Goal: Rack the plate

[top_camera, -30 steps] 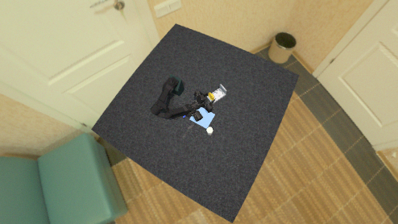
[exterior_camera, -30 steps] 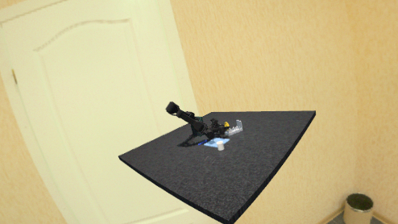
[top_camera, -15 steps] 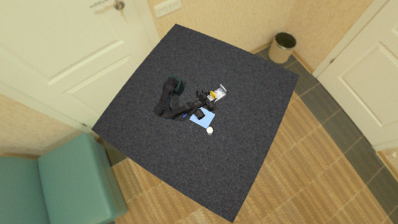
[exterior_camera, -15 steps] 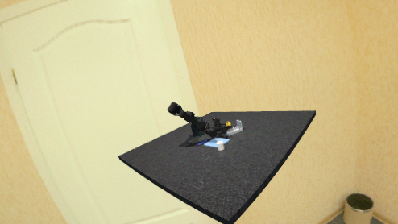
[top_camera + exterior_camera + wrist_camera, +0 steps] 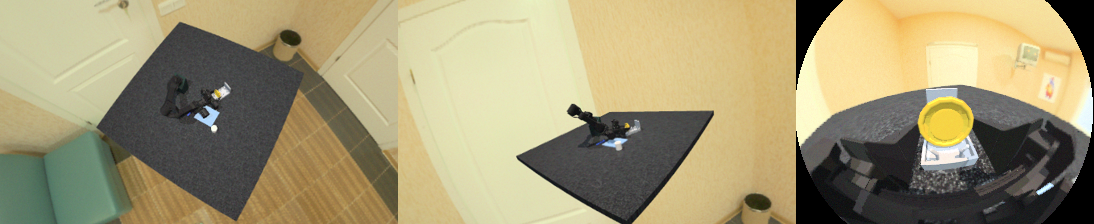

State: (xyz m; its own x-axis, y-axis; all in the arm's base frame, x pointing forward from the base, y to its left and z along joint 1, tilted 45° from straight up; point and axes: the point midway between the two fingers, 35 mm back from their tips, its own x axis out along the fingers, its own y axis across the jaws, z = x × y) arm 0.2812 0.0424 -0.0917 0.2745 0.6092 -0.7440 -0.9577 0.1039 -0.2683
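The yellow plate lies 10 mm to the right of my gripper tip. The rest, counted from my gripper tip: light blue mat (180 mm to the right, 50 mm below, 30 mm ahead); then white cup (240 mm to the right, 140 mm ahead, 30 mm below); then grey dish rack (30 mm below, 20 mm to the left, 10 mm ahead).
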